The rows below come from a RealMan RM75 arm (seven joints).
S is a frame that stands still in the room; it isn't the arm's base.
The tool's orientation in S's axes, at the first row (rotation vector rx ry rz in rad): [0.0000, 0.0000, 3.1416]
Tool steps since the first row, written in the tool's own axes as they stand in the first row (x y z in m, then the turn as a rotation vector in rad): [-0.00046, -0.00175, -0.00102, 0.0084, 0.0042, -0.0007]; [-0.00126, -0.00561, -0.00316, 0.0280, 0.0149, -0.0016]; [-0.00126, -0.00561, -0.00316, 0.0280, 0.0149, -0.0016]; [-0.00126, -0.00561, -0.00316, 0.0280, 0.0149, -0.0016]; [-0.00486, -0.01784, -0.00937, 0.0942, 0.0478, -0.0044]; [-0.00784, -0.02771, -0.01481, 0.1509, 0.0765, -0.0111]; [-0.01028, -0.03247, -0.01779, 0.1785, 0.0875, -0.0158]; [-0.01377, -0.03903, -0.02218, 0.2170, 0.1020, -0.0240]
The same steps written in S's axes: [0.00046, 0.00175, -0.00102, -0.0084, -0.0042, -0.0007]; [0.00126, 0.00561, -0.00316, -0.0280, -0.0149, -0.0016]; [0.00126, 0.00561, -0.00316, -0.0280, -0.0149, -0.0016]; [0.00126, 0.00561, -0.00316, -0.0280, -0.0149, -0.0016]; [0.00486, 0.01784, -0.00937, -0.0942, -0.0478, -0.0044]; [0.00784, 0.02771, -0.01481, -0.1509, -0.0765, -0.0111]; [0.01028, 0.03247, -0.01779, -0.1785, -0.0875, -0.0158]; [0.01377, 0.03903, -0.02218, -0.2170, -0.1020, -0.0240]
